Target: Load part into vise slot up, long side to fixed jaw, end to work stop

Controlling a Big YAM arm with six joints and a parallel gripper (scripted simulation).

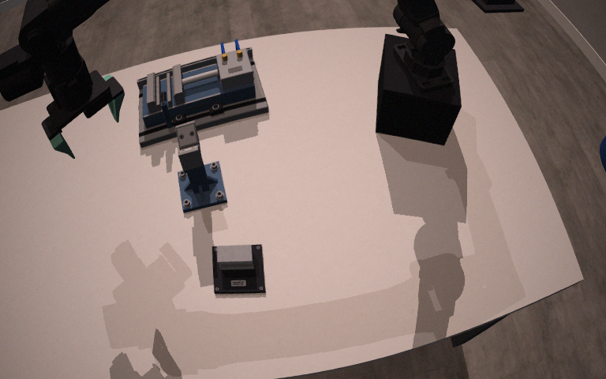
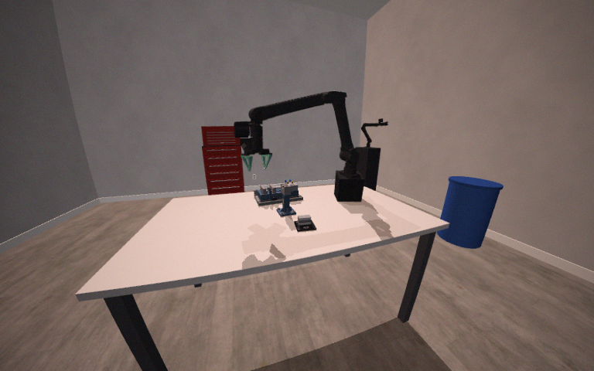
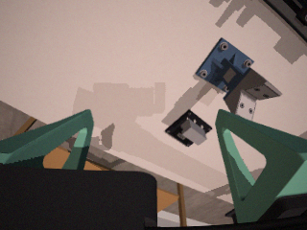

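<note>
The part lies 24 cm below my hand, 18 cm behind it and 16 cm to the left of it. Also, from my hand: fixed jaw: 26 cm to the right, 19 cm below, 9 cm behind; then moving jaw: 25 cm to the right, 19 cm below, 15 cm behind; then dark short rod: 21 cm to the right, 18 cm below, 12 cm behind.
</note>
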